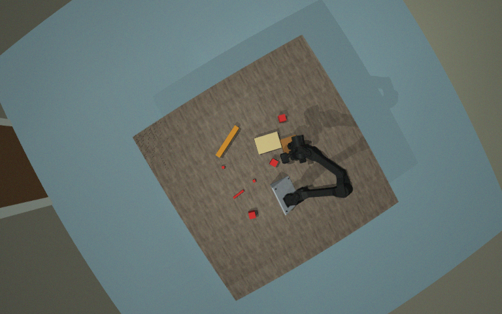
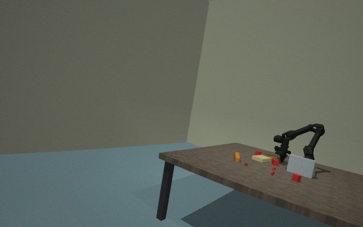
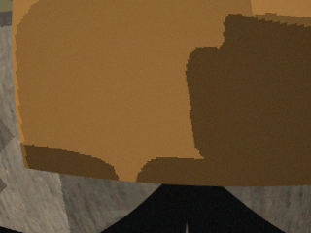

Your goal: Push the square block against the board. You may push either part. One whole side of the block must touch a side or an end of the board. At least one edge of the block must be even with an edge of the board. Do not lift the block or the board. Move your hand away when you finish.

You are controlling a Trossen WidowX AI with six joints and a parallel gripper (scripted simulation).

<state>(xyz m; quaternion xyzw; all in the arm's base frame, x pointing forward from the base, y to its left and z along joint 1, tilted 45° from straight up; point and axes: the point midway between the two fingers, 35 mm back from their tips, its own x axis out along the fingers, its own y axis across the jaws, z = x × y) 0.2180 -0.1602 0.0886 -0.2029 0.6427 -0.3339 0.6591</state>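
The brown square block is 6 cm ahead of my gripper tip, 1 cm to the right of it and 1 cm above it. From my gripper tip the other things lie so: red stick (43 cm to the left, 5 cm behind); board (14 cm ahead, 11 cm to the left, 1 cm above); long orange bar (32 cm to the left, 27 cm ahead, 1 cm above).
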